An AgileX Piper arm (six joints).
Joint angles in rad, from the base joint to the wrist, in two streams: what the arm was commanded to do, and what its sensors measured. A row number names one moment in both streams.
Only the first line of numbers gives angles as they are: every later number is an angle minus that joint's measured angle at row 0.
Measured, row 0:
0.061 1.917 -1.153 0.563 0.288 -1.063
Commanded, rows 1 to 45:
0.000 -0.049 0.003 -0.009 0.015 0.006
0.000 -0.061 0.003 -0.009 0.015 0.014
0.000 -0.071 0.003 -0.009 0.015 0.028
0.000 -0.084 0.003 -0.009 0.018 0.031
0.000 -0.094 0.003 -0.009 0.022 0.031
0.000 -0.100 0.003 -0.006 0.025 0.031
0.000 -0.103 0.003 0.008 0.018 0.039
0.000 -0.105 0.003 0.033 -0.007 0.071
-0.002 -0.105 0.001 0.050 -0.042 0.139
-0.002 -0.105 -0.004 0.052 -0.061 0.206
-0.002 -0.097 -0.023 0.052 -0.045 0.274
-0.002 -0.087 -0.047 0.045 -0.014 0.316
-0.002 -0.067 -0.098 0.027 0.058 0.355
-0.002 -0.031 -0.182 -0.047 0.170 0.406
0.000 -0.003 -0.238 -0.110 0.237 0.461
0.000 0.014 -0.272 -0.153 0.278 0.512
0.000 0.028 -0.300 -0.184 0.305 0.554
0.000 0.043 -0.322 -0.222 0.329 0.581
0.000 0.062 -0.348 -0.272 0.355 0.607
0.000 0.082 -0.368 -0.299 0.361 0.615
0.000 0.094 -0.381 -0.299 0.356 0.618
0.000 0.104 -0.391 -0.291 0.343 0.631
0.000 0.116 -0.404 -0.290 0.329 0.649
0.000 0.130 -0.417 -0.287 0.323 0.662
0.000 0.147 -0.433 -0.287 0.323 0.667
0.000 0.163 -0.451 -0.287 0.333 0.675
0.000 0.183 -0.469 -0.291 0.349 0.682
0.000 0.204 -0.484 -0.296 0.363 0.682
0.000 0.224 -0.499 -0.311 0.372 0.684
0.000 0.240 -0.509 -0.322 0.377 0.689
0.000 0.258 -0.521 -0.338 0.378 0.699
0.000 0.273 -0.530 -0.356 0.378 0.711
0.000 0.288 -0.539 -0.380 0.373 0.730
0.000 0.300 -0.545 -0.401 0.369 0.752
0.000 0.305 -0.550 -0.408 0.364 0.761
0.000 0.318 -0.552 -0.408 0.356 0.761
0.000 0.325 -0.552 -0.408 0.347 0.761
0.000 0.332 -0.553 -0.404 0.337 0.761
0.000 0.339 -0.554 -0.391 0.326 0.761
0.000 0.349 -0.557 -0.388 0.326 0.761
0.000 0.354 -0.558 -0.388 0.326 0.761
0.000 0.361 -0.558 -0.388 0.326 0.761
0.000 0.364 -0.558 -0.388 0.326 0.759
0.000 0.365 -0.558 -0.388 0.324 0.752
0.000 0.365 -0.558 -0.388 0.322 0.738
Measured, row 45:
0.000 0.360 -0.551 -0.388 0.341 0.757
